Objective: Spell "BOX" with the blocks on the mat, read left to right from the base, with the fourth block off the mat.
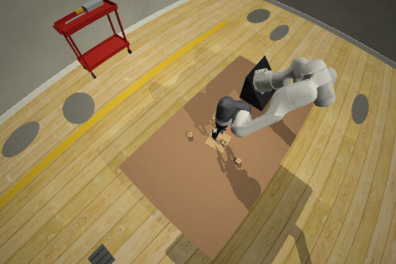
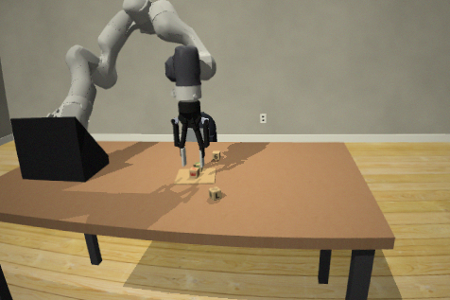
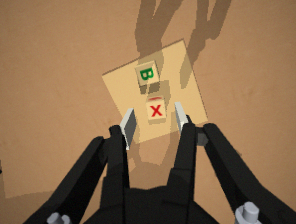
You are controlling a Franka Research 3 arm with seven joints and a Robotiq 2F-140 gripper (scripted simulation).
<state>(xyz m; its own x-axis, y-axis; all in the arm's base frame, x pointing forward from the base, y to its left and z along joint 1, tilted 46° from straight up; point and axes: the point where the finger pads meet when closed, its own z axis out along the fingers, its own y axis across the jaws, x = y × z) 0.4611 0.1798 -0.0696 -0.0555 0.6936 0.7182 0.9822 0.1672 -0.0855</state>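
The tan mat is 10 mm to the left of my hand and 70 mm below it. Round my hand: O block 130 mm ahead, 140 mm to the right, 60 mm below.
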